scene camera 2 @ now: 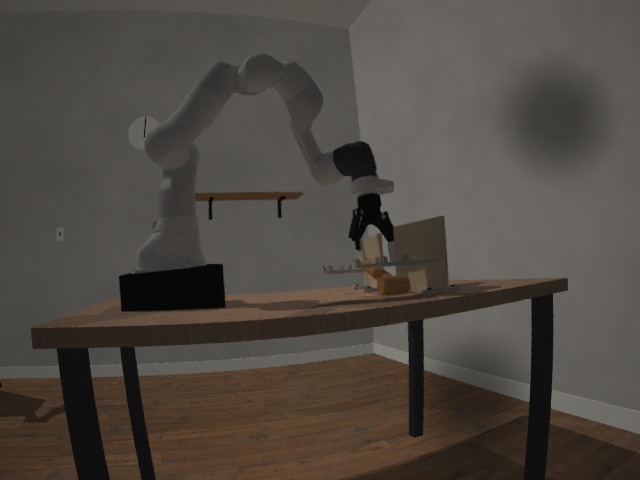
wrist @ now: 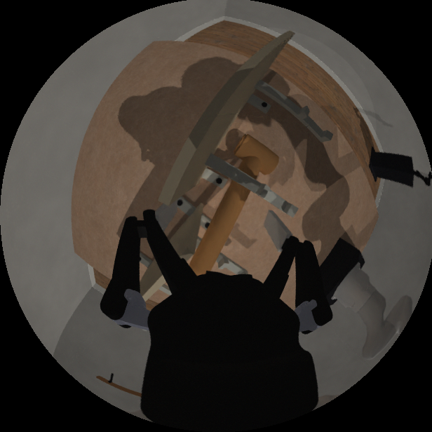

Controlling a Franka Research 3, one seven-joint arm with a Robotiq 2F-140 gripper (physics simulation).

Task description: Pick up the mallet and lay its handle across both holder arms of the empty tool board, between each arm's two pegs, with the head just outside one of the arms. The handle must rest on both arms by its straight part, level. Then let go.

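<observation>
The orange mallet is tilted: its head is low at the table and its handle rises away from it. In the wrist view a grey holder arm of the large tan board crosses above the handle near the head. Another arm of that board lies farther up. A smaller tan board stands beside the handle's other end, which the gripper body hides in the wrist view. My gripper is open and empty, pointing down, its fingers on either side of the handle.
The table carries the boards on grey feet. The fingers are close to the smaller board and the arms. The black robot base stands at the left. A wooden wall shelf hangs behind.
</observation>
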